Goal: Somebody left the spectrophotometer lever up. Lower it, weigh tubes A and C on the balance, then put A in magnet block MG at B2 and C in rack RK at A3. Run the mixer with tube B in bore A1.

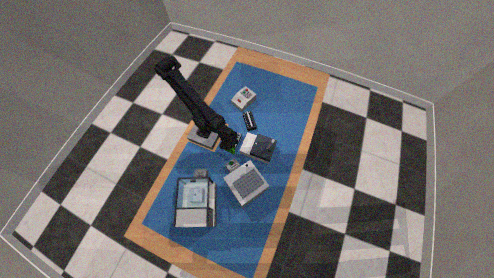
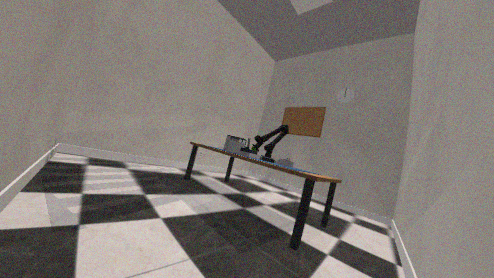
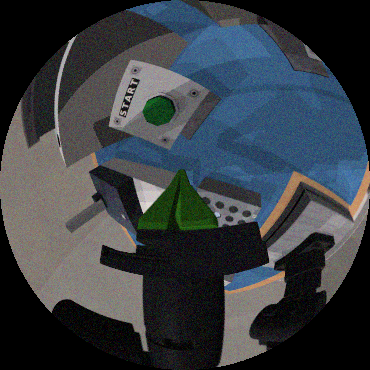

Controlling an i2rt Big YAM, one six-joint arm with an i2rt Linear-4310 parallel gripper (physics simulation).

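Places are measured from the arm's base along level axes (x right, y ahead, z up), in metres.
Where they show: gripper, between the fingertips: (image 1: 234,153) (image 3: 181,173); arm's base, origin of its link: (image 1: 205,129) (image 3: 304,252).
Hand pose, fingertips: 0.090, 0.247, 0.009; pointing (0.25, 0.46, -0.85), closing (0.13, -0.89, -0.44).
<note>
Things, the pixels of their centre, and the offset from my fingertips, as dx, dy, dz. "*": a spot on its surface instead. Level surfaces: height alone.
- START box, middle of its body: (image 3: 84,82) (image 1: 241,177) (image 2: 238,145) +0.129, +0.106, +0.050
- green button, middle of its body: (image 3: 158,109) +0.068, +0.012, +0.019
- grey rack with round holes, middle of its body: (image 3: 220,221) -0.088, -0.056, -0.030
- white-and-dark instrument, a spot on its surface: (image 3: 114,197) * -0.059, +0.112, +0.035
- grey bar, middle of its body: (image 3: 84,215) -0.102, +0.190, +0.099
- glass-sided balance, a spot on its surface: (image 1: 194,202) * +0.358, -0.046, +0.163
- white device with a grey well plate, middle of its body: (image 1: 247,182) +0.160, +0.154, +0.133
- small black block, middle of its body: (image 1: 249,120) -0.268, -0.004, -0.021
- white keypad device, middle of its body: (image 1: 243,98) (image 2: 284,162) -0.418, -0.109, -0.010
- blue mat, height of its surface: dz -0.044
- small grey box, a spot on its surface: (image 1: 200,172) * +0.191, -0.133, +0.026
My gripper (image 1: 231,150) (image 2: 254,149) (image 3: 181,173) is shut, its green fingertips meeting with nothing between them. It is above the mat, between the START box (image 1: 233,164) (image 3: 142,90), which has a green button (image 3: 159,110), and a grey rack with round holes (image 3: 234,206), partly hidden by the gripper. A white-and-dark instrument (image 1: 264,147) (image 3: 114,197) stands beside the rack; a grey bar (image 3: 84,216) sticks out from it. The glass-sided balance (image 1: 194,202) and a white device with a grey well plate (image 1: 246,183) stand nearby. Tubes A, B and C cannot be made out.
A small black block (image 1: 249,120) and a white keypad device (image 1: 243,98) stand farther along the blue mat (image 1: 285,90). A small grey box (image 1: 201,173) is by the balance. The arm's base plate (image 1: 202,137) (image 3: 320,212) is at the table edge.
</note>
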